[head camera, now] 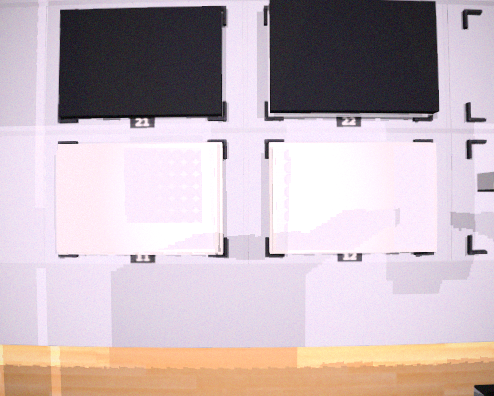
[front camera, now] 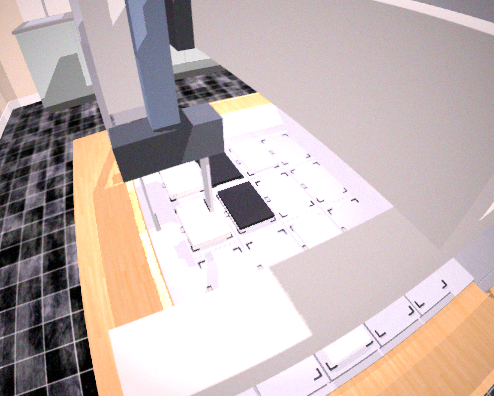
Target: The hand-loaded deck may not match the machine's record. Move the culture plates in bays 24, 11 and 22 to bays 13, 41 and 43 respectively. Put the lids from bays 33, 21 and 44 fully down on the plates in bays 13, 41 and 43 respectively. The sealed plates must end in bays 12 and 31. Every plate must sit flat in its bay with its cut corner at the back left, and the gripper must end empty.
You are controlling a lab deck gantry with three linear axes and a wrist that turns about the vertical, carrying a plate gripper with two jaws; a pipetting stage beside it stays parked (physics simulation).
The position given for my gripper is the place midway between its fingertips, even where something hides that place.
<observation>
I see my gripper (front camera: 183, 215), a black lid (head camera: 111, 66), a pale lid (front camera: 312, 231), a black lid (head camera: 363, 64) and a bay 44 (front camera: 430, 292).
The head camera view misses the pale lid: it is out of frame.
</observation>
